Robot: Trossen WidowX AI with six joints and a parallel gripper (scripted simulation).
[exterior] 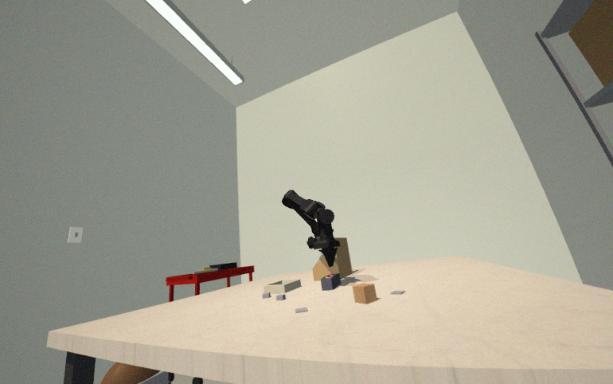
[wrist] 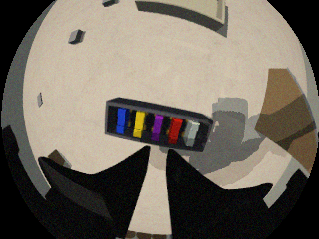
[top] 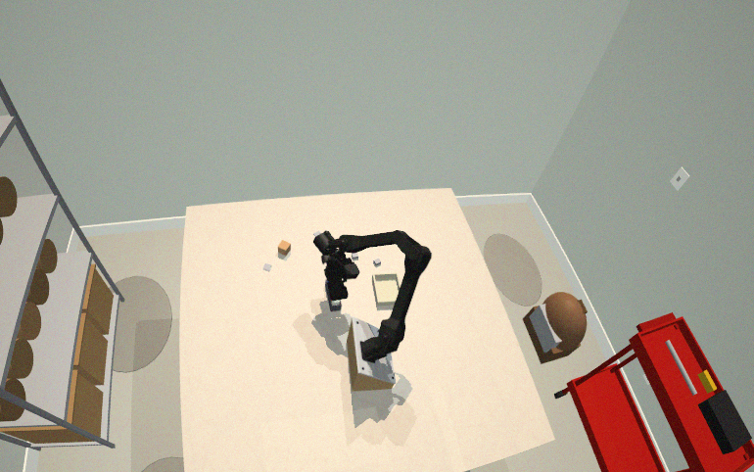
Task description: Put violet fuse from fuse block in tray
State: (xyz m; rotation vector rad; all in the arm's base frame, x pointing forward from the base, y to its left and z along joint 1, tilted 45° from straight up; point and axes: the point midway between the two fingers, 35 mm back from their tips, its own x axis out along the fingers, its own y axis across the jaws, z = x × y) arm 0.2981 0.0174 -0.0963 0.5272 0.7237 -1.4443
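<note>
Right now the violet fuse is 1 cm to the right of my gripper tip and 5 cm below it. From my gripper tip the other things lie so: yellow fuse: 3 cm ahead, 5 cm below; then blue fuse: 5 cm ahead, 5 cm below; then red fuse: 2 cm behind, 1 cm to the right, 5 cm below.
</note>
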